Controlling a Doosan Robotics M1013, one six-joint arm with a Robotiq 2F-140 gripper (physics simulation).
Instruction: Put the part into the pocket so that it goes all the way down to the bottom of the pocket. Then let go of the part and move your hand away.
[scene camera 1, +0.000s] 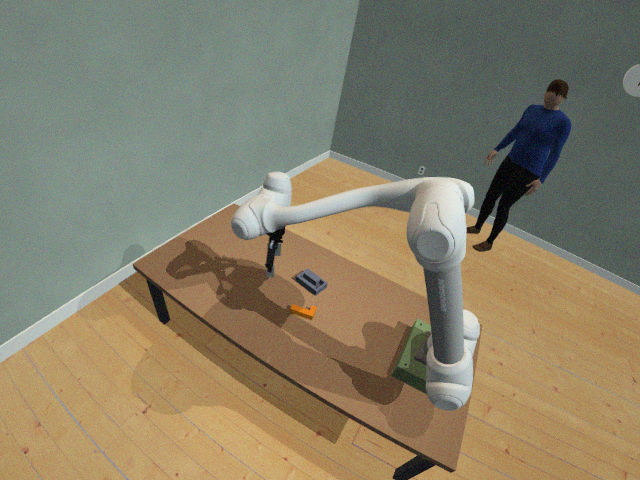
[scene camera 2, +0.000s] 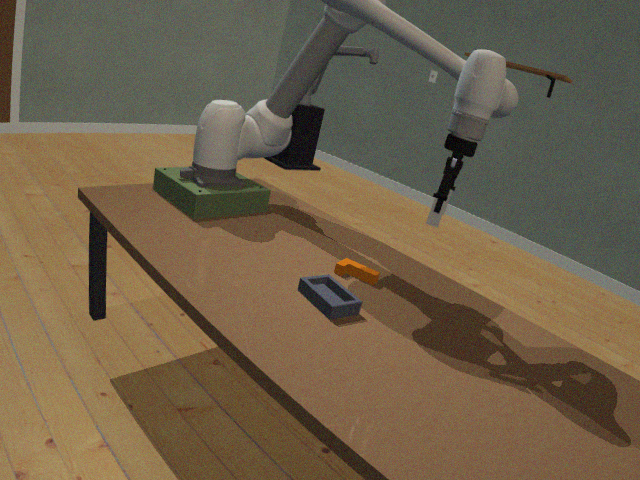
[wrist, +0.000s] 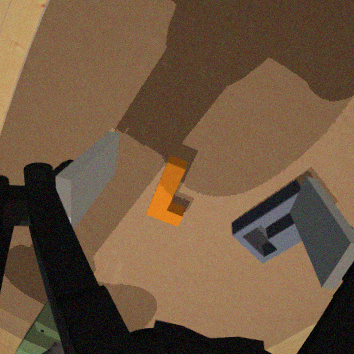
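Note:
The orange L-shaped part lies flat on the table beside the blue-grey block with the pocket, apart from it. The pocket faces up, and the part is outside it. My gripper is open with nothing between its fingers. It hangs well above the table, pointing down. In the wrist view the part shows between the two finger pads, nearer the left one, and the right pad covers a portion of the block.
The brown table carries the arm's green base at one end. The arm's shadow falls across the table. A person in a blue top stands on the floor beyond the table. A black stand is behind the arm.

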